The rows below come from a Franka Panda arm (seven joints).
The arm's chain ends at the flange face. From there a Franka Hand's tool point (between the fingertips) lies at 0.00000 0.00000 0.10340 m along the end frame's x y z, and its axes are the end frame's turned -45 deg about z.
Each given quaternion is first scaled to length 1.
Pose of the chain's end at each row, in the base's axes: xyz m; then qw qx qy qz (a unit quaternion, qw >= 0):
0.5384, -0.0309, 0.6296, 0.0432, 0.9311, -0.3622, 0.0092
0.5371, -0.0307, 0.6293, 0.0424, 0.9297, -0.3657, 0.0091
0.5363, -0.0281, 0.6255, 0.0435, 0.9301, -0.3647, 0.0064
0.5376, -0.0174, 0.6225, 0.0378, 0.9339, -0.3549, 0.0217
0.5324, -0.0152, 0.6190, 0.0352, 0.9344, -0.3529, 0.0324
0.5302, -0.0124, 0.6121, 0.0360, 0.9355, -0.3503, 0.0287
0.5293, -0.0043, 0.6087, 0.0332, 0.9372, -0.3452, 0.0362
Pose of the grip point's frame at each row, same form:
0.5369, -0.0399, 0.5266, 0.0434, 0.9988, 0.0217, -0.0080
0.5356, -0.0395, 0.5263, 0.0427, 0.9989, 0.0179, -0.0078
0.5343, -0.0369, 0.5225, 0.0426, 0.9989, 0.0190, -0.0107
0.5390, -0.0263, 0.5195, 0.0432, 0.9986, 0.0295, 0.0056
0.5361, -0.0244, 0.5161, 0.0449, 0.9984, 0.0315, 0.0165
0.5331, -0.0214, 0.5091, 0.0442, 0.9983, 0.0344, 0.0127
0.5339, -0.0133, 0.5058, 0.0445, 0.9980, 0.0397, 0.0207

